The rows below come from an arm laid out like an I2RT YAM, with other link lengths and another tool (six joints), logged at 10 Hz.
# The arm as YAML. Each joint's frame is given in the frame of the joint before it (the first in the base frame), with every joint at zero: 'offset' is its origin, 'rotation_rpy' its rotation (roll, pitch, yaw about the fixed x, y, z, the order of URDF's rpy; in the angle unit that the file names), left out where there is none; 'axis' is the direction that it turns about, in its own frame. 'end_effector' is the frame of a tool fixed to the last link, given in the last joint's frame.
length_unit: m
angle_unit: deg
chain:
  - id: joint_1
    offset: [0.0, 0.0, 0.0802]
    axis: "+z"
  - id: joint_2
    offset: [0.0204, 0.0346, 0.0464]
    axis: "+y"
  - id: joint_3
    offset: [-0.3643, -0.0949, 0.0]
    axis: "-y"
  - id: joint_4
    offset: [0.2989, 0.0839, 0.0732]
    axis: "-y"
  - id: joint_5
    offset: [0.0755, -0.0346, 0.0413]
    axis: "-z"
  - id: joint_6
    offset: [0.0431, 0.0, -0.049]
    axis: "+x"
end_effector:
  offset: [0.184, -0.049, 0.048]
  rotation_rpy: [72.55, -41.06, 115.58]
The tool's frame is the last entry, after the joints.
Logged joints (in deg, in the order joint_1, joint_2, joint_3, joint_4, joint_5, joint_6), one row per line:
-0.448 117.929 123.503 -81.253 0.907 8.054
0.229 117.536 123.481 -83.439 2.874 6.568
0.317 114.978 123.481 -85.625 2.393 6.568
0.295 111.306 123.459 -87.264 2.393 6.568
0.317 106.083 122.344 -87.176 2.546 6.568
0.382 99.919 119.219 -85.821 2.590 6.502
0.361 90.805 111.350 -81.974 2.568 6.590
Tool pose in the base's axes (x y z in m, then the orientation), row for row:
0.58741 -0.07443 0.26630 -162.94 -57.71 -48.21
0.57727 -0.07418 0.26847 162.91 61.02 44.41
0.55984 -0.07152 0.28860 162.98 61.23 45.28
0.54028 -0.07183 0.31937 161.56 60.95 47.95
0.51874 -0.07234 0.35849 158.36 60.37 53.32
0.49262 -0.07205 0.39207 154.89 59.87 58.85
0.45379 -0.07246 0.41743 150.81 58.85 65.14
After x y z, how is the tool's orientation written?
As a rotation vector, in degrees.
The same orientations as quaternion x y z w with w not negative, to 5 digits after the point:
-0.90796 -0.32158 -0.26864 0.00476
0.90736 0.33986 0.24735 0.00400
0.90598 0.34037 0.25170 0.00092
0.90150 0.34010 0.26756 0.00691
0.89115 0.33972 0.30005 0.02036
0.87868 0.33964 0.33385 0.03335
0.86325 0.33686 0.37287 0.04798

